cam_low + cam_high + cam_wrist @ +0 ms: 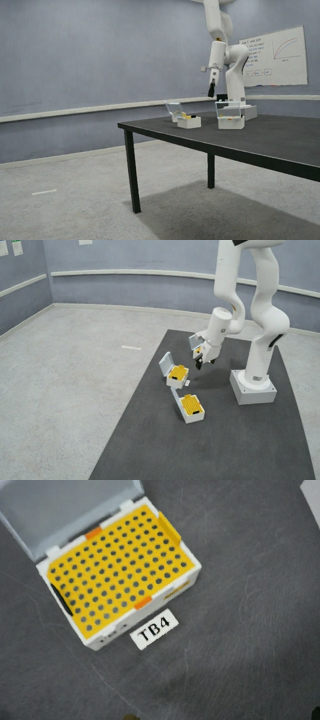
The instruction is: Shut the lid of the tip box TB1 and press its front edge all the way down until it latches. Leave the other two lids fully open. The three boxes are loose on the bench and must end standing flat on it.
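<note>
Now: hand 16 cm above the white label, 8 cm short of it and 3 cm to the left of it. From my hand the other things lie so: lid (35 cm to the right, 7 cm below, 7 cm ahead).
</note>
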